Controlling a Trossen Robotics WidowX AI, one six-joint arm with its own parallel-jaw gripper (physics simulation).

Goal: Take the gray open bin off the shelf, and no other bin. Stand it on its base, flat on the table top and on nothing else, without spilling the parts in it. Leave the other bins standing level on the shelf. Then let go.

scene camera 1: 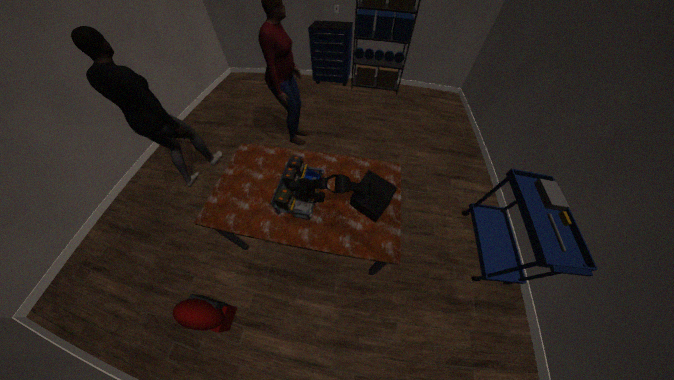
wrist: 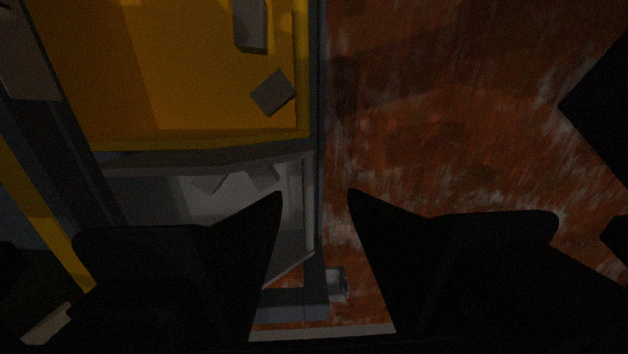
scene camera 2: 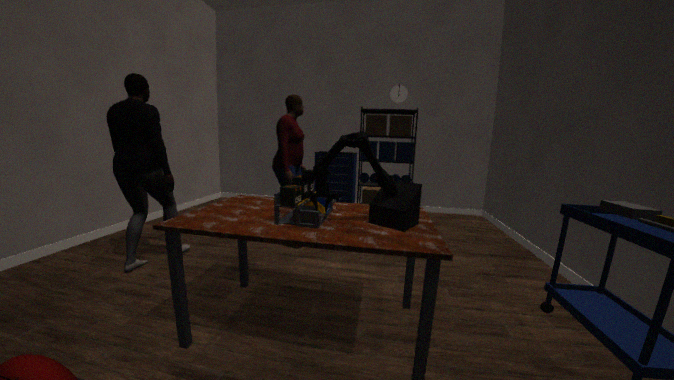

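Where they show: gripper, fingertip midpoint: (scene camera 1: 311,202) (wrist: 315,196) (scene camera 2: 321,210); arm's base, link origin: (scene camera 1: 370,190) (scene camera 2: 391,193).
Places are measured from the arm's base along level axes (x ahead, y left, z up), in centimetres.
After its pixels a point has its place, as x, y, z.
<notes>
The gray open bin (wrist: 235,197) {41.8, 20.3, -15.5} (scene camera 1: 302,209) {39.8, 20.9, -15.8} (scene camera 2: 308,216) {38.1, 24.3, -11.5} sits at the near end of the small shelf (wrist: 316,272) {32.8, 24.1, -10.8}, with small gray parts in it. It looks level. My gripper (wrist: 315,196) {34.5, 16.0, -10.1} is partly open and empty. In the wrist view its fingertips show over the bin's front edge, one on the bin side and one on the table side; the height gap is hard to judge. A yellow bin (wrist: 215,80) {43.6, 9.8, -15.5} with gray parts stands beside the gray bin. A blue bin (scene camera 1: 313,173) {44.0, -7.4, -11.6} is at the far end. The left finger hides part of the gray bin.
The shelf stands on the orange-brown table top (scene camera 1: 350,240) {2.0, 29.4, -16.4} (scene camera 2: 240,231) {62.8, 46.9, -16.4} (wrist: 450,155) {20.0, 12.1, -16.4}. Dark boxes (scene camera 1: 283,198) {46.8, 26.0, 3.3} (scene camera 2: 289,196) {46.7, 28.7, -1.0} stand higher up at the shelf's rear. My arm's dark base block (scene camera 1: 374,196) {-3.6, 2.5, -0.8} (scene camera 2: 395,210) {-3.9, 10.2, -6.5} is at the table's right. Two people stand beyond the table.
</notes>
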